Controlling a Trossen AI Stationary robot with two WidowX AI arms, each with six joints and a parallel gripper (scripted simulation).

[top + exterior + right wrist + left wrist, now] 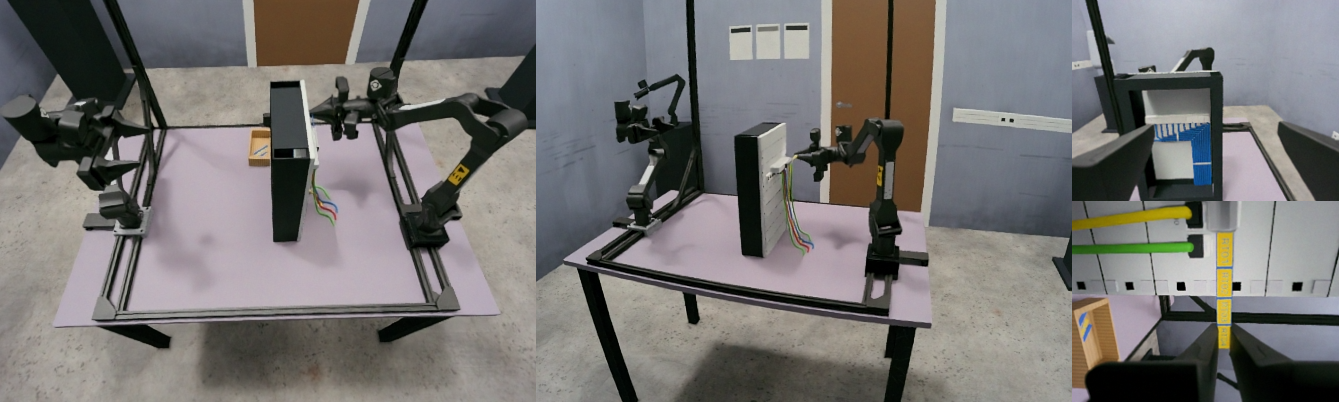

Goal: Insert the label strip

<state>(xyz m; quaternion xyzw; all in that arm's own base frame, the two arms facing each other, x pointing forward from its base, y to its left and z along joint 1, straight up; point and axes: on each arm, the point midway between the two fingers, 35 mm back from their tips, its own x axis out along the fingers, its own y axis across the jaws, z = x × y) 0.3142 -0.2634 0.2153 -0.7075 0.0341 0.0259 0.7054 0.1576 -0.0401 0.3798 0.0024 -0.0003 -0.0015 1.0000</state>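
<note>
Now: left hand 3 cm short of the yellow label strip and 2 cm to the left of it. From my left hand the other things lie so: white jack panel: 15 cm ahead, 5 cm to the right, 8 cm below.
</note>
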